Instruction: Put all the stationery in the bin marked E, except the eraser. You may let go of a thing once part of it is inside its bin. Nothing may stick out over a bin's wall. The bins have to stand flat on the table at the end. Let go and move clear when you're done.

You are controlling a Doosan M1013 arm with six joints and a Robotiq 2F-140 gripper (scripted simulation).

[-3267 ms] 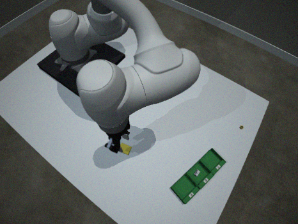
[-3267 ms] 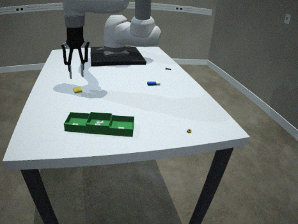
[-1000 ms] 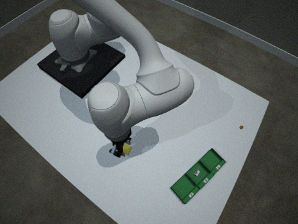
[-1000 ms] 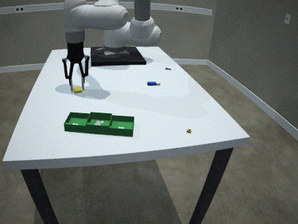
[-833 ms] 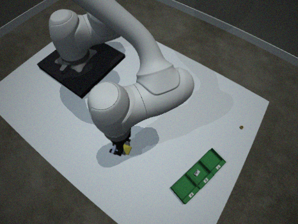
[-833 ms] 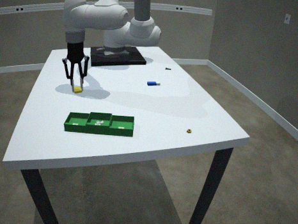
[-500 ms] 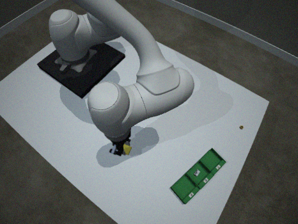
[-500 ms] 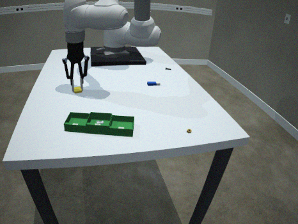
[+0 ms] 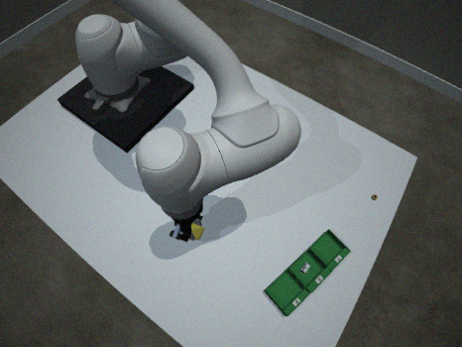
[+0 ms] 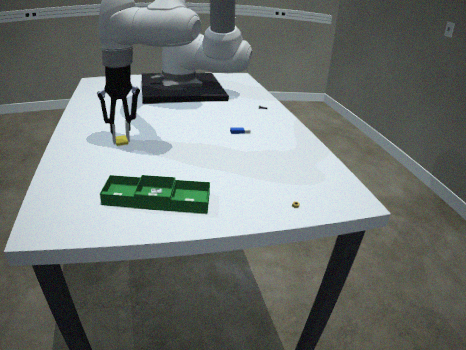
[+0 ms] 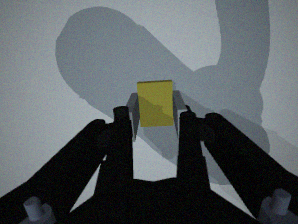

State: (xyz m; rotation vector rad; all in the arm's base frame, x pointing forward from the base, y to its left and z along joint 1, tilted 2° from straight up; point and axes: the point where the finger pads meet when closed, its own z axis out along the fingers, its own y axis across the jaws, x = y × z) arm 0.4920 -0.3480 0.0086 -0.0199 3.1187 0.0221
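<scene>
Now: the green bin tray 34 cm ahead of my hand, 2 cm to the left of it and 1 cm below it. Round my hand: flat yellow block (3 cm below); blue eraser (5 cm ahead, 40 cm to the left, 3 cm below); white pencil sharpener (33 cm ahead, 3 cm to the left, 2 cm below).
</scene>
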